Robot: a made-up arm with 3 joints. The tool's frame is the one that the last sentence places.
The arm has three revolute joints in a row. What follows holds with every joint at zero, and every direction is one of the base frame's. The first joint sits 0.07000 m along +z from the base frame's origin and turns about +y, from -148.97 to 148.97 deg. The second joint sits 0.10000 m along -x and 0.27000 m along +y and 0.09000 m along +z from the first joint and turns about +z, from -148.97 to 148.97 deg. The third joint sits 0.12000 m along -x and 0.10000 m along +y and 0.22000 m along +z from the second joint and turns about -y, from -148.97 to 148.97 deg. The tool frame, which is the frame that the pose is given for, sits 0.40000 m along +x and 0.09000 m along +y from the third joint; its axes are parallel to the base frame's.
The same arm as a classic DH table. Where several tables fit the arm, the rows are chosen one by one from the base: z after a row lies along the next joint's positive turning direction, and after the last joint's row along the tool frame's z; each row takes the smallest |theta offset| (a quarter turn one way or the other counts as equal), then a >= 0, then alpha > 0; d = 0 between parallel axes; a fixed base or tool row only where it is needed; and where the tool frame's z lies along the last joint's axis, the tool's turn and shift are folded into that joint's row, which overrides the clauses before.
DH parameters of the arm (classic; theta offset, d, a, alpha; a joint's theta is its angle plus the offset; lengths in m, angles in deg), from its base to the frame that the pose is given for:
base (fixed): 0 0.07 0 -90
joint 1: 0 0.27 -0.1 90
joint 2: 0 0.31 -0.12 90
joint 3: 0 -0.19 0.4 -90
Joint limits (deg, base to tool): -148.97..148.97 -148.97..148.97 -148.97..148.97

